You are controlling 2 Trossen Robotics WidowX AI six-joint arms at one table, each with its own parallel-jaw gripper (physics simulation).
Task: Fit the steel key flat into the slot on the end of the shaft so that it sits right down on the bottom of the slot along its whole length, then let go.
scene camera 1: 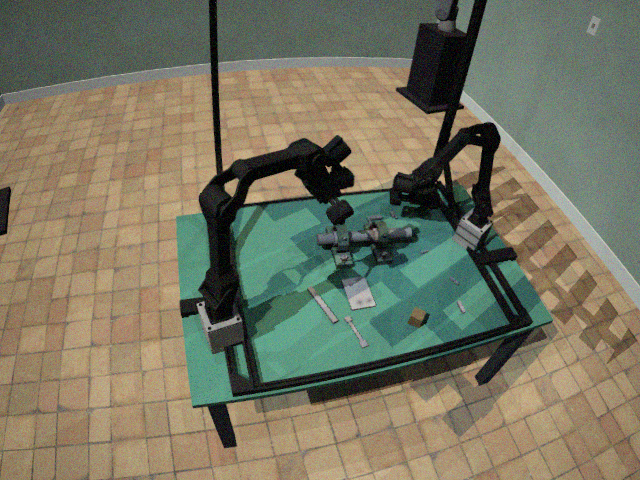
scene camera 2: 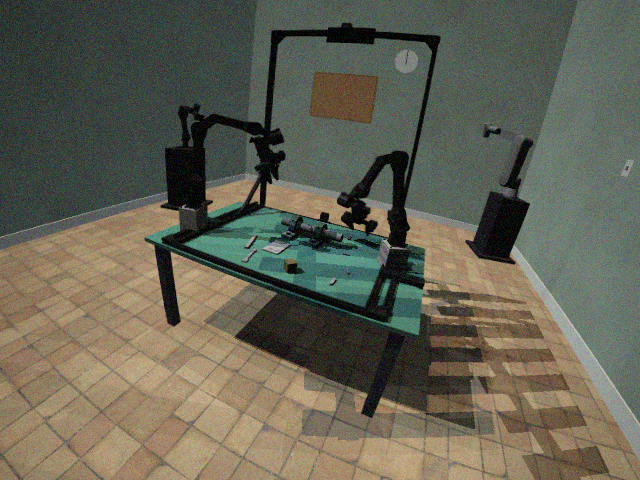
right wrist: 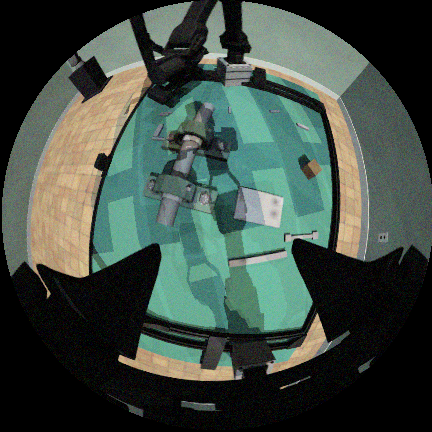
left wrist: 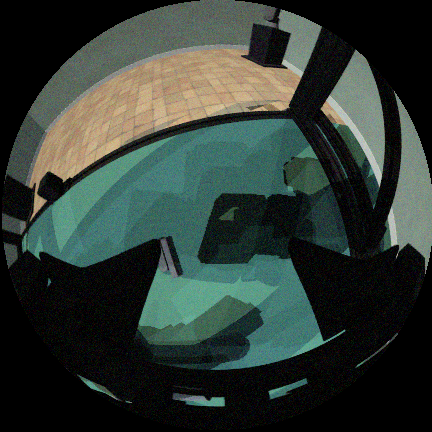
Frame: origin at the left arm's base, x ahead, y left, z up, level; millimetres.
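Seen in the pictures: left gripper, fingertip midpoint: (scene camera 1: 409, 205) (scene camera 2: 360, 232) (left wrist: 226, 246); right gripper, fingertip midpoint: (scene camera 2: 274, 182) (right wrist: 228, 249); left arm's base, origin of the base link: (scene camera 1: 477, 220) (scene camera 2: 396, 244) (right wrist: 234, 60); right arm's base, origin of the base link: (scene camera 1: 218, 312) (scene camera 2: 193, 206) (right wrist: 254, 371).
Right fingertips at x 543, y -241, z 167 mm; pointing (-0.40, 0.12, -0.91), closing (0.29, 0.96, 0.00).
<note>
Offsets run from my right fingertips to a thing's top centre.
A small grey bar @(47 mm right, 409 mm back, 268 mm down) (scene camera 1: 392, 214) (left wrist: 171, 260) (right wrist: 165, 114), probably the steel key, lies on the table. In the left wrist view it shows beside the left-hand fingertip, outside the grip. The grey shaft @(10 mm right, 198 mm back, 202 mm down) (scene camera 1: 361, 236) (scene camera 2: 308, 227) (right wrist: 184, 159) lies level in two green-grey bearing blocks; its slot is too small to make out. My left gripper (scene camera 2: 360, 225) (left wrist: 226, 246) is open and empty above the table, beyond the shaft's right end in scene camera 1. My right gripper (scene camera 1: 339, 211) (scene camera 2: 266, 175) (right wrist: 228, 249) is open and empty, high above the shaft's other end.
A pale plate @(119 mm left, 30 mm back, 270 mm down) (scene camera 1: 359, 293) (right wrist: 270, 207), a long strip @(77 mm left, 90 mm ahead, 266 mm down) (scene camera 1: 323, 304) (right wrist: 257, 258), a spanner-like piece @(215 mm left, 83 mm ahead, 268 mm down) (scene camera 1: 355, 331) (right wrist: 301, 236) and a wooden block @(315 mm left, 86 mm back, 236 mm down) (scene camera 1: 418, 317) (scene camera 2: 290, 265) lie nearer the front. Small grey pieces lie at the right. An angled part @(74 mm right, 342 mm back, 265 mm down) (right wrist: 159, 131) lies behind the shaft.
</note>
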